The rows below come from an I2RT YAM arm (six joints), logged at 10 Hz.
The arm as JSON. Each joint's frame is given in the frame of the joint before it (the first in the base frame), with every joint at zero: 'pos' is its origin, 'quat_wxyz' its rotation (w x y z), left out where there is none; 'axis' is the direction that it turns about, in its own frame. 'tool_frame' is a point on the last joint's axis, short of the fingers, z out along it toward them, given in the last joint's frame.
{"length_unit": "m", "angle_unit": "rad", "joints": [
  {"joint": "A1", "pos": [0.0, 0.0, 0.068], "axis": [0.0, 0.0, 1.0]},
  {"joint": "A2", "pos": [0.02, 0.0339, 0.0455], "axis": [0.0, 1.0, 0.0]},
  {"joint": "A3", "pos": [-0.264, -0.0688, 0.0], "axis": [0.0, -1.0, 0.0]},
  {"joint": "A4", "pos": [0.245, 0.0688, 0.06], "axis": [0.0, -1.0, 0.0]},
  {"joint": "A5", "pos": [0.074, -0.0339, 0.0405], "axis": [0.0, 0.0, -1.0]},
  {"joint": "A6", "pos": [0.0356, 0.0, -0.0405], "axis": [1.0, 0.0, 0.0]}
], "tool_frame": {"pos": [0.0, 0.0, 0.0], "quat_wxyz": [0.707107, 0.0, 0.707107, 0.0]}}
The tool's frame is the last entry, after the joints.
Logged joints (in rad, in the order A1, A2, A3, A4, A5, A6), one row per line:
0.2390, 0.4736, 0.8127, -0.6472, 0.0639, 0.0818
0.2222, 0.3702, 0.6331, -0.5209, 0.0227, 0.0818
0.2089, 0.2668, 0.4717, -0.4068, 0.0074, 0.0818
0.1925, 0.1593, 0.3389, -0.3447, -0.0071, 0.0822
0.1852, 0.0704, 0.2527, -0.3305, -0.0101, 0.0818
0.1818, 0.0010, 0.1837, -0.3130, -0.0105, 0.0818
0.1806, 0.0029, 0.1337, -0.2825, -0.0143, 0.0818
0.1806, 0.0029, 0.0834, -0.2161, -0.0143, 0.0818
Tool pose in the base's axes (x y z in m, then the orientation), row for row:
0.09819, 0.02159, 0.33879, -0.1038, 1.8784, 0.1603
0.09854, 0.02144, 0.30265, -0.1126, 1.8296, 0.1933
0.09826, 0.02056, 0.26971, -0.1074, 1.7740, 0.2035
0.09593, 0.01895, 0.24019, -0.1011, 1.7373, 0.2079
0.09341, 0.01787, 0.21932, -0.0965, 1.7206, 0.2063
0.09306, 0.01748, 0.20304, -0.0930, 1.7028, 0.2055
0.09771, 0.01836, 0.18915, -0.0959, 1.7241, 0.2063
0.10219, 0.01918, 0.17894, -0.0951, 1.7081, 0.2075
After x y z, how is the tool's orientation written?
As a rotation vector, in radians.
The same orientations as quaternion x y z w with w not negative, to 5 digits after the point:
-0.04453, 0.80578, 0.06876, 0.58652
-0.04866, 0.79069, 0.08354, 0.60454
-0.04682, 0.77337, 0.08872, 0.62596
-0.04432, 0.76167, 0.09115, 0.63999
-0.04242, 0.75631, 0.09068, 0.64650
-0.04099, 0.75053, 0.09058, 0.65332
-0.04213, 0.75746, 0.09063, 0.64519
-0.04188, 0.75223, 0.09138, 0.65119

